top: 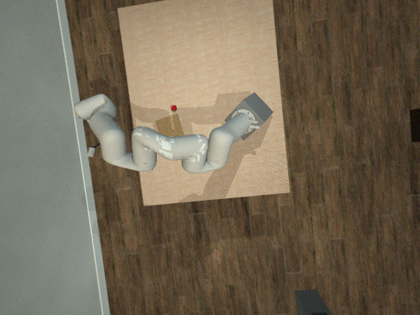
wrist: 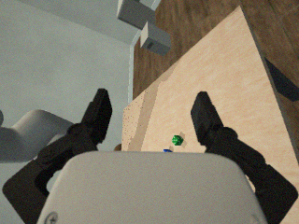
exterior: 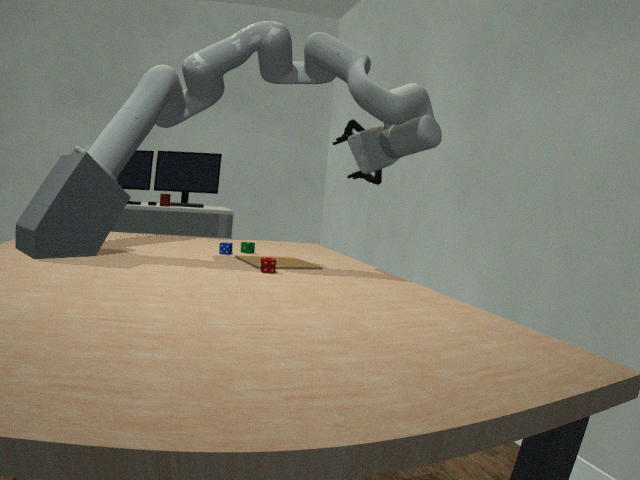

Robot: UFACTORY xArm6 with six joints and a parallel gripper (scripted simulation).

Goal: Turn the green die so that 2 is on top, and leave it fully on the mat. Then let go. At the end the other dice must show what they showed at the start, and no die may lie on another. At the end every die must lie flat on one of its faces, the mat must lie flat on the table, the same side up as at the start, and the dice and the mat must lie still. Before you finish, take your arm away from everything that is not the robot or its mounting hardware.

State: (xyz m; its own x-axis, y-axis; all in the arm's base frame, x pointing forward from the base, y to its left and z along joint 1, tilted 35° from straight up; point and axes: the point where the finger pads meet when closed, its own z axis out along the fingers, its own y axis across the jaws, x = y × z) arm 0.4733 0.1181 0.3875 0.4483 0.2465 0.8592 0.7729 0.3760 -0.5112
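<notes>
My gripper is now 150 mm past the red die, 310 mm to the left of it and 230 mm above it. From my hand the other things lie so: tan mat 140 mm behind, 190 mm to the right, 250 mm below; blue die 260 mm behind, 120 mm to the right, 230 mm below; green die 220 mm behind, 60 mm to the right, 230 mm below.
</notes>
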